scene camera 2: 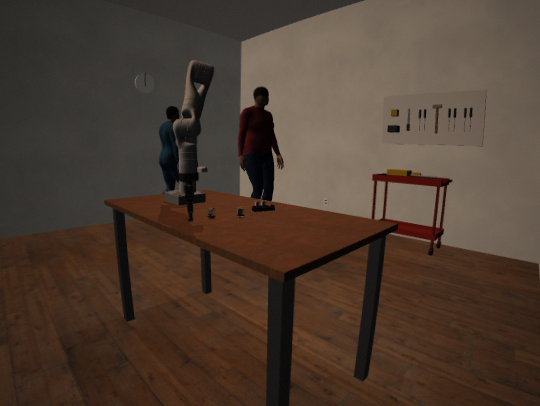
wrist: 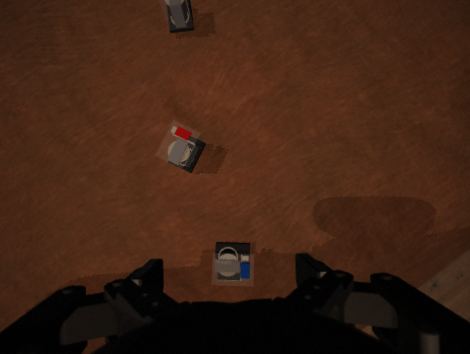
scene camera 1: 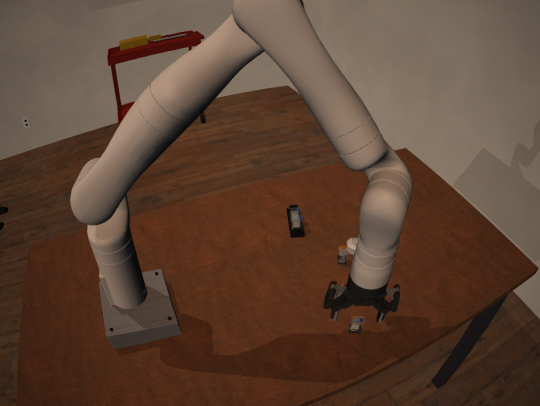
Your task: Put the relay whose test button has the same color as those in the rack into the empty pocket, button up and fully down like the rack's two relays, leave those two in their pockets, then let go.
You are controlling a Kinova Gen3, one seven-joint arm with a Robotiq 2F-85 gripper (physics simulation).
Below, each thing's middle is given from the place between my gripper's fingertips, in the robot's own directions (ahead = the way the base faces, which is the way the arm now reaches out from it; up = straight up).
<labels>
My hand is 90 mm to the right of the red-button relay (wrist: 182, 146), 20 mm above it and 10 mm short of it.
</labels>
